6 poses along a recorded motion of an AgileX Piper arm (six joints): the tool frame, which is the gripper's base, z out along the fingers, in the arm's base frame.
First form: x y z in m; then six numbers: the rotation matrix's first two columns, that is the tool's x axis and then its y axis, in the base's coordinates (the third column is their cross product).
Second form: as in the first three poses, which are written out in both.
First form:
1: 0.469 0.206 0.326 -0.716 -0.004 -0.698 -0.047 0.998 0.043
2: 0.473 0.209 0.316 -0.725 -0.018 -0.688 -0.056 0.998 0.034
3: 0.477 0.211 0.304 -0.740 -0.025 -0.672 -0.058 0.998 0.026
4: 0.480 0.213 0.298 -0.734 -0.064 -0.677 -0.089 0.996 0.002
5: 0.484 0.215 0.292 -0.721 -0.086 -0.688 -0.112 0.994 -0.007
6: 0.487 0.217 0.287 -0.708 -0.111 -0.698 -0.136 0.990 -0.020
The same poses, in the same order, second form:
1: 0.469 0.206 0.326; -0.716 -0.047 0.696; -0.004 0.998 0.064; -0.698 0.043 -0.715
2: 0.473 0.209 0.316; -0.725 -0.056 0.686; -0.018 0.998 0.063; -0.688 0.034 -0.725
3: 0.477 0.211 0.304; -0.740 -0.058 0.670; -0.025 0.998 0.058; -0.672 0.026 -0.740
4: 0.480 0.213 0.298; -0.734 -0.089 0.674; -0.064 0.996 0.062; -0.677 0.002 -0.737
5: 0.484 0.215 0.292; -0.721 -0.112 0.684; -0.086 0.994 0.072; -0.688 -0.007 -0.726
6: 0.487 0.217 0.287; -0.708 -0.136 0.693; -0.111 0.990 0.081; -0.698 -0.020 -0.716
